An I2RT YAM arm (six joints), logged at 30 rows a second.
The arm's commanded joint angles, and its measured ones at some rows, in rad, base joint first. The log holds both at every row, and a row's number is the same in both.
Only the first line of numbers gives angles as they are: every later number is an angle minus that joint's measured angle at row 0.
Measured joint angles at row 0:
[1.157 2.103 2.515 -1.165 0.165 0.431]
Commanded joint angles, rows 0 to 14:
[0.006 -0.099 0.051 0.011 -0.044 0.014]
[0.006 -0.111 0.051 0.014 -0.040 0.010]
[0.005 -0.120 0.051 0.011 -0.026 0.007]
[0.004 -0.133 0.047 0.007 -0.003 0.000]
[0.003 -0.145 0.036 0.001 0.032 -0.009]
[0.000 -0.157 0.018 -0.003 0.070 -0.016]
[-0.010 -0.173 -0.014 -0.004 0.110 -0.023]
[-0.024 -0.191 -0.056 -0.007 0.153 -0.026]
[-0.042 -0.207 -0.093 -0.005 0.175 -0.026]
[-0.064 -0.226 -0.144 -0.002 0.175 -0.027]
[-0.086 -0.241 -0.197 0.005 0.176 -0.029]
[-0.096 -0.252 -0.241 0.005 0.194 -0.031]
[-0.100 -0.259 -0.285 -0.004 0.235 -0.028]
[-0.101 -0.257 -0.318 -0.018 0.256 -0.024]
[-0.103 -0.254 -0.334 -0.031 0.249 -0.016]
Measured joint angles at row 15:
[-0.097 -0.247 -0.275 0.018 0.174 -0.016]
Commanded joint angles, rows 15 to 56:
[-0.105 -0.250 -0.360 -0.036 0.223 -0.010]
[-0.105 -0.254 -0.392 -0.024 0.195 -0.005]
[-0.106 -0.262 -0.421 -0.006 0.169 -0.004]
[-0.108 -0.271 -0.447 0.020 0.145 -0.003]
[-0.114 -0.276 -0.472 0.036 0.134 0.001]
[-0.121 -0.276 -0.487 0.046 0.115 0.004]
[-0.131 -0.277 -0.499 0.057 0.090 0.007]
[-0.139 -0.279 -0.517 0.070 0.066 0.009]
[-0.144 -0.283 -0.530 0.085 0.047 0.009]
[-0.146 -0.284 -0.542 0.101 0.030 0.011]
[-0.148 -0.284 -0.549 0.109 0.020 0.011]
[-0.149 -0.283 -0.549 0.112 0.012 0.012]
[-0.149 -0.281 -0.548 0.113 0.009 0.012]
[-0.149 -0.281 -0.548 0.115 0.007 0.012]
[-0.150 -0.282 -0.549 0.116 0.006 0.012]
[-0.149 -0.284 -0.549 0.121 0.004 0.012]
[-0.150 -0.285 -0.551 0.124 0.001 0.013]
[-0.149 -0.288 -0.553 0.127 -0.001 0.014]
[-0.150 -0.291 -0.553 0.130 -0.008 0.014]
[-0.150 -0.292 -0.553 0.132 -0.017 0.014]
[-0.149 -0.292 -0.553 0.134 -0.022 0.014]
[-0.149 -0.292 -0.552 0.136 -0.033 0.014]
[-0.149 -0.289 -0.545 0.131 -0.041 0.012]
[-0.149 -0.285 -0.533 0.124 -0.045 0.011]
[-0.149 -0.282 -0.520 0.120 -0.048 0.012]
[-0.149 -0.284 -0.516 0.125 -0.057 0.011]
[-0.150 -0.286 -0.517 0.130 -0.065 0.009]
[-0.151 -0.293 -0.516 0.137 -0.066 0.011]
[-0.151 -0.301 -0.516 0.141 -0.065 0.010]
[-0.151 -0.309 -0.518 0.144 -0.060 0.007]
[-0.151 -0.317 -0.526 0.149 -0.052 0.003]
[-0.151 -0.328 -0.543 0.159 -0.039 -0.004]
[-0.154 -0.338 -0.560 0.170 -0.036 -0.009]
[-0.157 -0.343 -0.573 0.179 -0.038 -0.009]
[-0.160 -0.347 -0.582 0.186 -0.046 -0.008]
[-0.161 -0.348 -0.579 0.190 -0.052 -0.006]
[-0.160 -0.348 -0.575 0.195 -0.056 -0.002]
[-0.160 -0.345 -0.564 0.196 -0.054 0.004]
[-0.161 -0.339 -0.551 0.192 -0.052 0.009]
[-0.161 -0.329 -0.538 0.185 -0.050 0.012]
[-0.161 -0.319 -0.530 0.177 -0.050 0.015]
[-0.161 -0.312 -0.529 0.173 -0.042 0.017]
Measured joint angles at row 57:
[-0.157 -0.303 -0.567 0.184 -0.053 0.009]
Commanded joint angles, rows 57 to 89:
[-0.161 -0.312 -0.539 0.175 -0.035 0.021]
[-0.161 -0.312 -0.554 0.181 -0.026 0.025]
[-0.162 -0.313 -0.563 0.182 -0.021 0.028]
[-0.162 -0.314 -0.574 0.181 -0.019 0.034]
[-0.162 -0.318 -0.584 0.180 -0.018 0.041]
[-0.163 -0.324 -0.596 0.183 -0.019 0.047]
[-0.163 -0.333 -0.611 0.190 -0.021 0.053]
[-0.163 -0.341 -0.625 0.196 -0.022 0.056]
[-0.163 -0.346 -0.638 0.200 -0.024 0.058]
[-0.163 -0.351 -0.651 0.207 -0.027 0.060]
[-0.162 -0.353 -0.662 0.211 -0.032 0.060]
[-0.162 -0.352 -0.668 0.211 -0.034 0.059]
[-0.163 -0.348 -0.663 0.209 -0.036 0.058]
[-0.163 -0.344 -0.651 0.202 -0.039 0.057]
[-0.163 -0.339 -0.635 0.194 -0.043 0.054]
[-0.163 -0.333 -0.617 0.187 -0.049 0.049]
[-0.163 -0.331 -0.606 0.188 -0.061 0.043]
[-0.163 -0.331 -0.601 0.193 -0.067 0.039]
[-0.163 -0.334 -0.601 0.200 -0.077 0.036]
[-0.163 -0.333 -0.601 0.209 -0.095 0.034]
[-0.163 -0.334 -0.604 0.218 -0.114 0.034]
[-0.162 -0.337 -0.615 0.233 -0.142 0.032]
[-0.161 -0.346 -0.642 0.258 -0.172 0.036]
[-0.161 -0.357 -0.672 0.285 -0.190 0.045]
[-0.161 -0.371 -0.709 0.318 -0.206 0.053]
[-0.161 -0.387 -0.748 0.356 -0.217 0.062]
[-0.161 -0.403 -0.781 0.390 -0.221 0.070]
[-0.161 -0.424 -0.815 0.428 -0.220 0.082]
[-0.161 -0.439 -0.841 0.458 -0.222 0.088]
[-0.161 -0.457 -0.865 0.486 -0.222 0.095]
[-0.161 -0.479 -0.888 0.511 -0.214 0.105]
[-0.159 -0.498 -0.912 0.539 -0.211 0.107]
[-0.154 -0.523 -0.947 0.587 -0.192 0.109]
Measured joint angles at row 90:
[-0.162 -0.448 -0.906 0.482 -0.198 0.085]
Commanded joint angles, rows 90 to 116:
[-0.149 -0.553 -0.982 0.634 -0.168 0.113]
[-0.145 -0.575 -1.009 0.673 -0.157 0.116]
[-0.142 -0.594 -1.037 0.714 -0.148 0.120]
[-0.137 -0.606 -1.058 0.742 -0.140 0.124]
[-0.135 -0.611 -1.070 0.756 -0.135 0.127]
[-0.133 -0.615 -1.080 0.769 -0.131 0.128]
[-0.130 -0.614 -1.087 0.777 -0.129 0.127]
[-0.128 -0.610 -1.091 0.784 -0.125 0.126]
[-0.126 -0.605 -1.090 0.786 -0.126 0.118]
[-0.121 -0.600 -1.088 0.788 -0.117 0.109]
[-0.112 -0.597 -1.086 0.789 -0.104 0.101]
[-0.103 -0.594 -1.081 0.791 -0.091 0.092]
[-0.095 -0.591 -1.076 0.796 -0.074 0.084]
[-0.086 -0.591 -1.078 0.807 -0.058 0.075]
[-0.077 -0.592 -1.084 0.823 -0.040 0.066]
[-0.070 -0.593 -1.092 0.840 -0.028 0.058]
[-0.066 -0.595 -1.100 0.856 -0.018 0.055]
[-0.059 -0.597 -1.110 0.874 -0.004 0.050]
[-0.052 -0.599 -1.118 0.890 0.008 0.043]
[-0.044 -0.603 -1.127 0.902 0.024 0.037]
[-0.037 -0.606 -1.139 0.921 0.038 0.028]
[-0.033 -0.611 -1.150 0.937 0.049 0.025]
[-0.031 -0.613 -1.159 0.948 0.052 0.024]
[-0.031 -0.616 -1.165 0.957 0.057 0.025]
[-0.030 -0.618 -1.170 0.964 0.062 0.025]
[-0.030 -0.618 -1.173 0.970 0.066 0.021]
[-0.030 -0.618 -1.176 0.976 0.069 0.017]
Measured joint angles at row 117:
[-0.036 -0.588 -1.174 0.930 0.031 0.038]
